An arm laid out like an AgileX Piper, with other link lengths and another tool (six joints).
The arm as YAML. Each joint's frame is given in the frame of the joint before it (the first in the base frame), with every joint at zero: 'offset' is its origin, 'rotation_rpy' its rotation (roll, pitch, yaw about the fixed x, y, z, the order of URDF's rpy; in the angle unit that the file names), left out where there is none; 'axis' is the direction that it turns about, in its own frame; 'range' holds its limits. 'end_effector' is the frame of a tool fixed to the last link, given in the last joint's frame.
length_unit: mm
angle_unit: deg
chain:
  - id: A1
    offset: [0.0, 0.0, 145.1]
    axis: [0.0, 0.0, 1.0]
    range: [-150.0, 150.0]
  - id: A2
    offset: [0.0, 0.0, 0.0]
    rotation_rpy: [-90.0, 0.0, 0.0]
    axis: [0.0, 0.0, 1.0]
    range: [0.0, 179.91]
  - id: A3
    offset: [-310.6, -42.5, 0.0]
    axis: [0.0, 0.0, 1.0]
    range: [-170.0, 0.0]
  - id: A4
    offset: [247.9, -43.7, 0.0]
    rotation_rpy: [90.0, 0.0, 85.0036]
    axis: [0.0, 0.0, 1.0]
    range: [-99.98, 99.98]
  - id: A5
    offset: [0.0, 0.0, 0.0]
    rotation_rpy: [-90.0, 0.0, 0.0]
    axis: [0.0, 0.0, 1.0]
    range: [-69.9, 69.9]
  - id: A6
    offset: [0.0, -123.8, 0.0]
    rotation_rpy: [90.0, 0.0, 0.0]
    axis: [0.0, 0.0, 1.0]
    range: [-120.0, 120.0]
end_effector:
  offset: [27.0, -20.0, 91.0]
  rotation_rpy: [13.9, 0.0, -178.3]
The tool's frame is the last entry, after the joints.
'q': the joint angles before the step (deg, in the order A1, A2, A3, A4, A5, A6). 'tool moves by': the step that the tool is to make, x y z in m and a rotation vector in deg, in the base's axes. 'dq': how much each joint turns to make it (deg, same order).
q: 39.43, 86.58, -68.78, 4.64, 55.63, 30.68
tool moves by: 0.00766, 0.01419, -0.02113, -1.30, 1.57, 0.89
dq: 1.05, 4.71, -0.89, 0.05, -1.79, 0.01
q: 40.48, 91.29, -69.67, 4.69, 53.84, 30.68
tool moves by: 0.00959, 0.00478, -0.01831, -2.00, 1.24, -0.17
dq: 0.04, 4.03, -1.11, -0.89, -0.71, 0.45
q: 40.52, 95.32, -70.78, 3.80, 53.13, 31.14
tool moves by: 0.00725, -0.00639, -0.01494, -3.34, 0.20, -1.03
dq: 0.00, 2.44, 0.00, -3.25, -0.19, 2.27
